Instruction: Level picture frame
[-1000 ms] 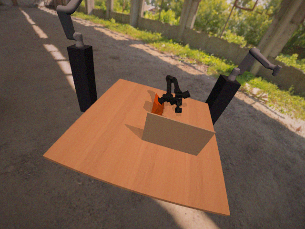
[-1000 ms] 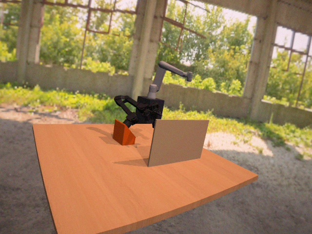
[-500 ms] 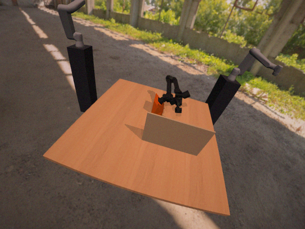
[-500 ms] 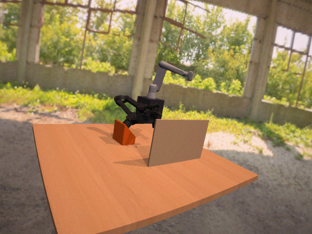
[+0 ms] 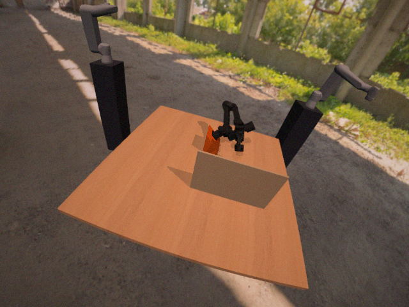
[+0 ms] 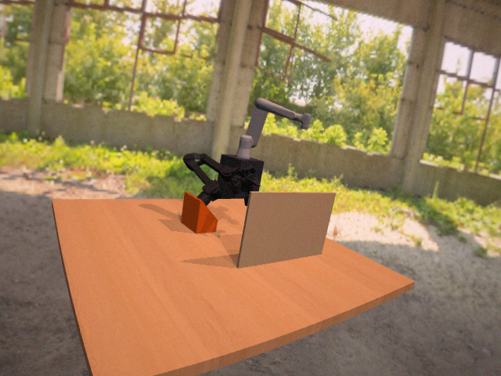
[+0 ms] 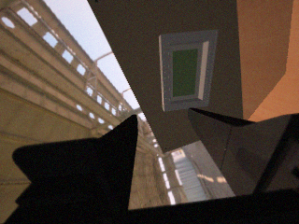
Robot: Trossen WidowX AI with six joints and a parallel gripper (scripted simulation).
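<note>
The picture frame is 200 mm ahead of my gripper tip, 10 mm to the right of it and 90 mm below it. Also, from my gripper tip: wall panel 210 mm ahead, 10 mm to the right, 90 mm below.
</note>
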